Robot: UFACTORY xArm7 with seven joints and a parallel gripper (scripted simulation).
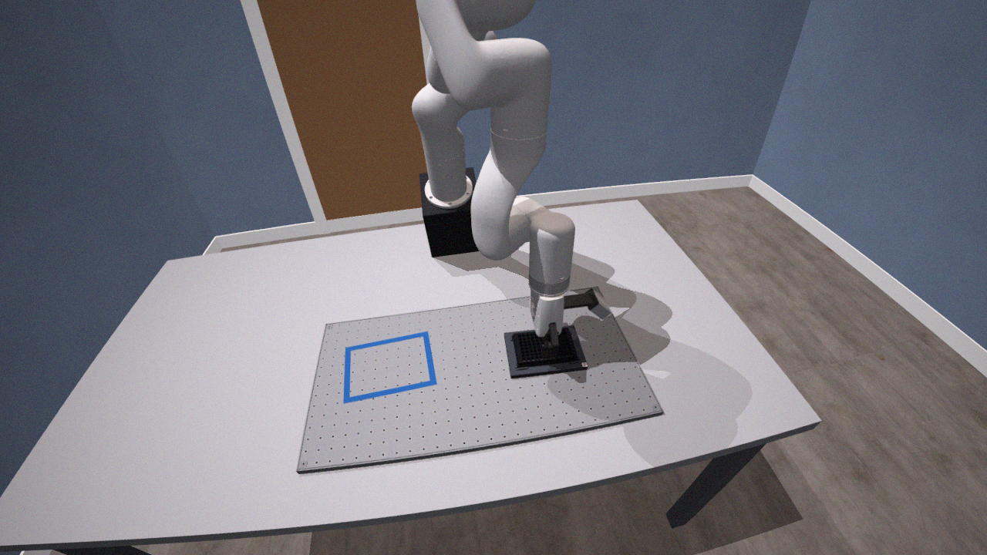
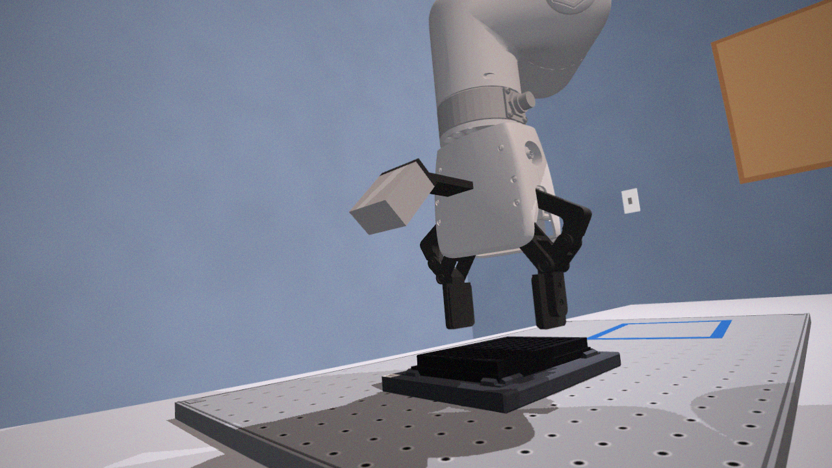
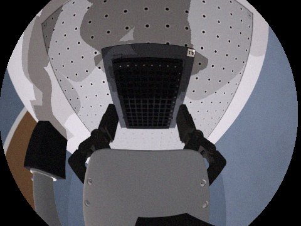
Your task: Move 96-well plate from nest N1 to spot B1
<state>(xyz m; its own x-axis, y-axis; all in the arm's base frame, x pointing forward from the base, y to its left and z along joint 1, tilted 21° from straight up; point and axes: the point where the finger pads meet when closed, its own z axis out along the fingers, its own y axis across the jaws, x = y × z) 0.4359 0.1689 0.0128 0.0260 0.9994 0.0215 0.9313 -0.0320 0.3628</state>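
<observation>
Now: hand 30 mm above the black 96-well plate. The rest, counted from my hand: dark plate nest N1: 40 mm below; then label: 70 mm to the left, 60 mm ahead, 40 mm below.
</observation>
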